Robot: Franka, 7 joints.
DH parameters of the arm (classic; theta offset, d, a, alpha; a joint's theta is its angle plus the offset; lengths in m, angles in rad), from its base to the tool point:
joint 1: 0 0.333 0 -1.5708
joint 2: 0 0 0 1.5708
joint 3: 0 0.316 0.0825 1.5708
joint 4: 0 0 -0.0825 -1.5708
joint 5: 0 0.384 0 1.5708
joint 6: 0 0 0.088 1.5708
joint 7: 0 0.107 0 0
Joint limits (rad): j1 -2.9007..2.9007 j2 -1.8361..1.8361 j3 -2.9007..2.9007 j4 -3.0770..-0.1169 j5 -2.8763..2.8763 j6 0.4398..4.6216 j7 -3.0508..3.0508
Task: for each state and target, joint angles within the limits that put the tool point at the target. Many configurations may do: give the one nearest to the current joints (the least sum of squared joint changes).
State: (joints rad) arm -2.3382 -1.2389 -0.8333 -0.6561 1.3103 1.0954 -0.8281
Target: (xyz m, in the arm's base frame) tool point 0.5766 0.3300 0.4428
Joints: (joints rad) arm -2.6361 -1.6956 -0.7539 -0.3418 1.3178 0.4958 -0.8281
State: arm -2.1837 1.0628 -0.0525 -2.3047 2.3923 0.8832 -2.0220
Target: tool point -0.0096 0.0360 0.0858
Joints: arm -2.1729 1.5184 -0.6934 -3.0770 1.7098 0.7116 -2.0220
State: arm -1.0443 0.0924 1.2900 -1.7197 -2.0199 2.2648 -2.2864
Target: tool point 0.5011 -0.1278 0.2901
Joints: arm -1.2509 0.2128 1.0417 -2.3488 -1.9844 2.2681 -2.2864
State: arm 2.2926 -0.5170 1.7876 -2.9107 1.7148 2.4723 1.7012
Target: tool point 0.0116 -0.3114 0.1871
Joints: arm 2.5348 0.0970 2.0896 -2.8761 1.6971 2.2641 1.7012
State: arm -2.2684 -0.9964 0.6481 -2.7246 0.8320 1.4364 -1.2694
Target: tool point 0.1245 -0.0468 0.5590
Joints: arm -1.8589 -1.7206 0.2195 -2.6406 0.6273 0.9499 -1.2694
